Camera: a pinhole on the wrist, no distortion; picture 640 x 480 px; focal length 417.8 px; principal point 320.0 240.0 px. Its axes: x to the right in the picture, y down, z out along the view. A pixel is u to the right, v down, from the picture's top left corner.
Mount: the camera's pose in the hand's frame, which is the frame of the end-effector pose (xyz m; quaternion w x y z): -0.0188 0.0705 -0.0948 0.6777 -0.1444 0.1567 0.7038
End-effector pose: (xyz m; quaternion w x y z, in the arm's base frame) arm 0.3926 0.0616 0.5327 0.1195 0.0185 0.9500 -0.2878
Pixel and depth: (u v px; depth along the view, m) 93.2 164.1 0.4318
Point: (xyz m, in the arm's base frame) 0.4111 -0.1245 0.1769
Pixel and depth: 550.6 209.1 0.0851
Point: 0.4132 0.2066 0.4851
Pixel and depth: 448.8 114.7 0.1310
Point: 0.3915 0.1932 0.4342
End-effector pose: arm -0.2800 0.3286 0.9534 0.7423 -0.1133 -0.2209 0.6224
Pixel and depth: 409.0 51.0 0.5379
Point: -0.7662 0.5922 1.1139
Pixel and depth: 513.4 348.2 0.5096
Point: -0.8588 0.2464 0.9460
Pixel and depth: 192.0 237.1 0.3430
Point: -0.5064 0.3154 1.1280
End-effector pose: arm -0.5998 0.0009 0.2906 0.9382 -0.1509 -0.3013 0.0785
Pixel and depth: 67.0 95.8 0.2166
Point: -0.6426 0.0938 0.4299
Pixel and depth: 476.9 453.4 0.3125
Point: -0.8471 0.2767 0.2049
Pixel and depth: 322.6 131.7 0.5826
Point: -0.7603 0.4376 0.5909
